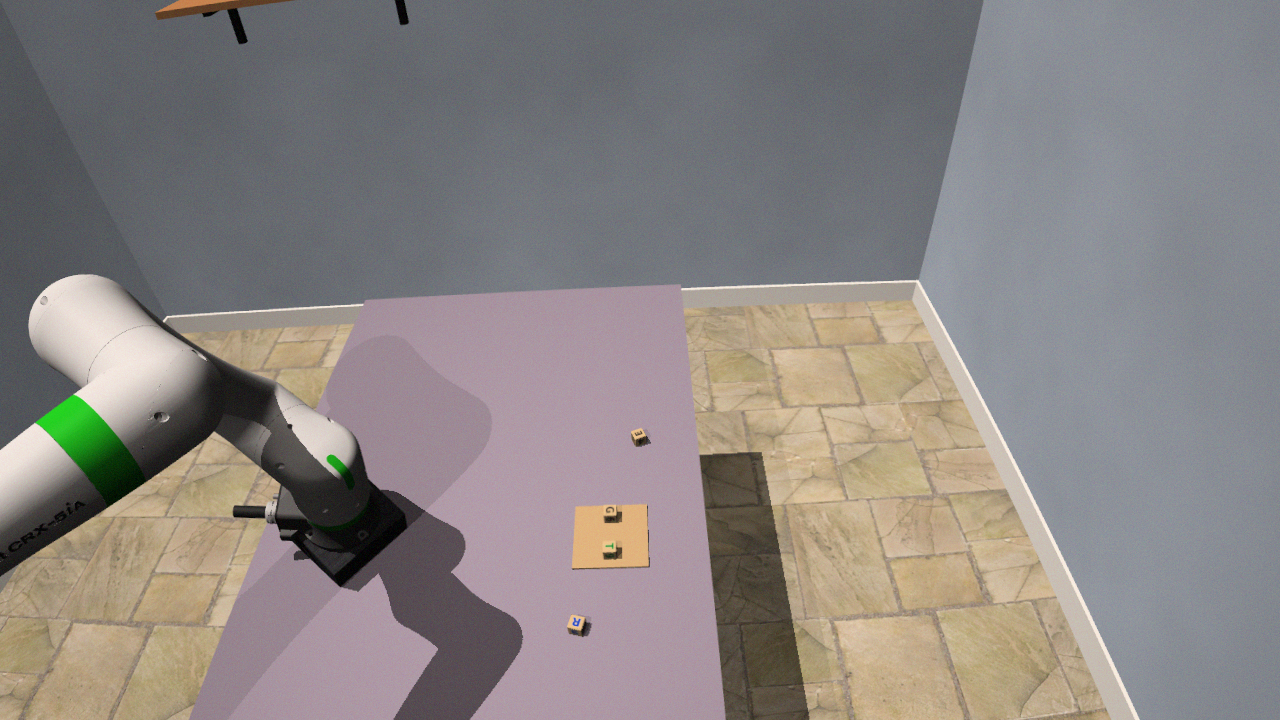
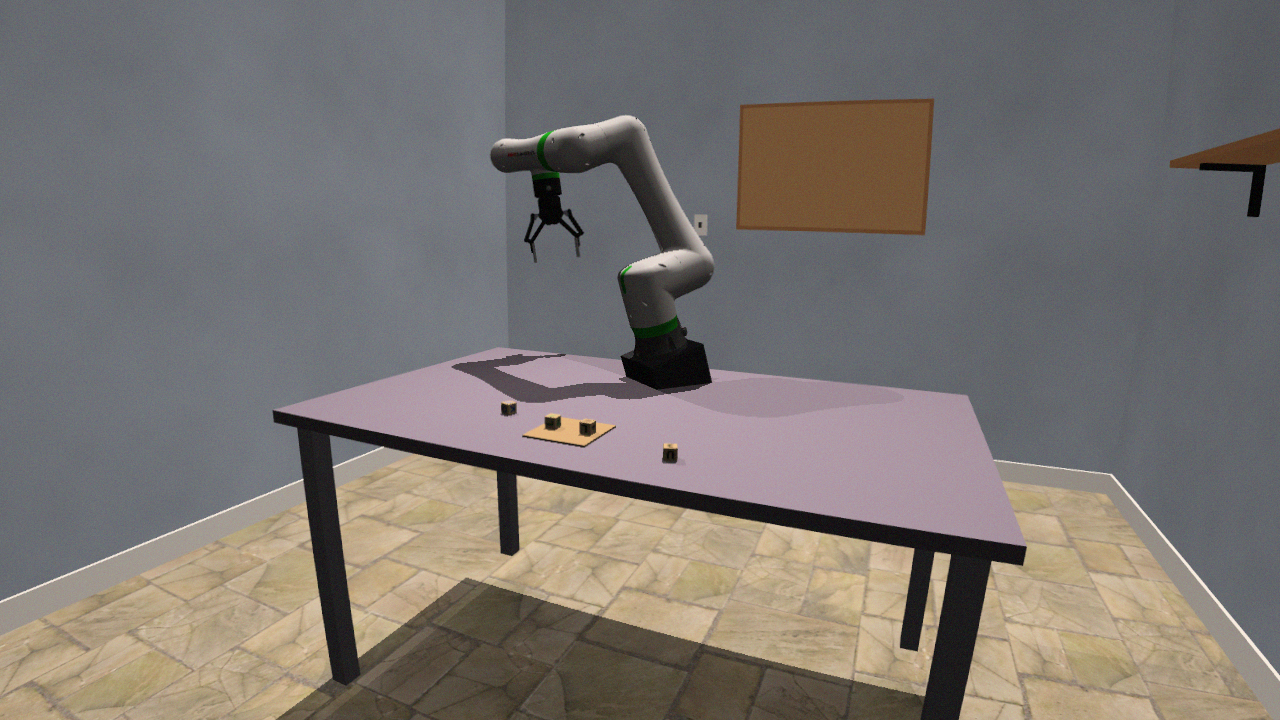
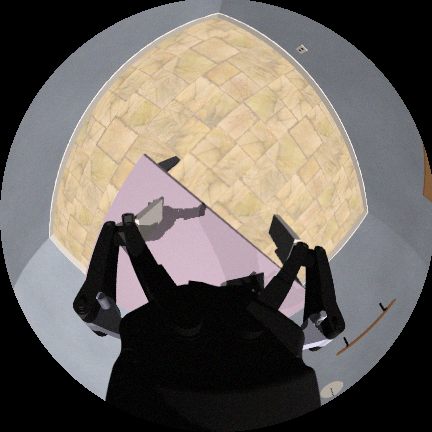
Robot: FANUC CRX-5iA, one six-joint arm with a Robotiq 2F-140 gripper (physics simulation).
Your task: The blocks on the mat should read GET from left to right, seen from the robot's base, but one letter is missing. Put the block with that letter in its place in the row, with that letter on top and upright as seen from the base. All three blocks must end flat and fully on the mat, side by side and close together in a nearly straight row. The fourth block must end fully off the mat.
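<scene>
The mat (image 1: 585,535) (image 2: 571,437) lies on the table. The G block (image 1: 609,512) (image 2: 587,428) and the T block (image 1: 609,548) (image 2: 552,421) stand flat on it, letters up, G at the left and T at the right as seen from the base, with a gap between them. The E block (image 1: 639,437) (image 2: 669,454) lies off the mat beyond the G side, E on top, turned a little. The R block (image 1: 576,625) (image 2: 508,408) lies off the mat beyond the T side, R on top. My gripper (image 2: 556,257) (image 3: 216,216) is open and empty, high above table height, away from the blocks.
The robot's black base (image 1: 358,550) (image 2: 666,365) stands on the table (image 1: 501,358) (image 2: 805,465) (image 3: 185,260), across from the mat. The E block lies near the table edge farthest from the base. Walls surround the table; a shelf (image 1: 223,7) (image 2: 1230,150) hangs on one.
</scene>
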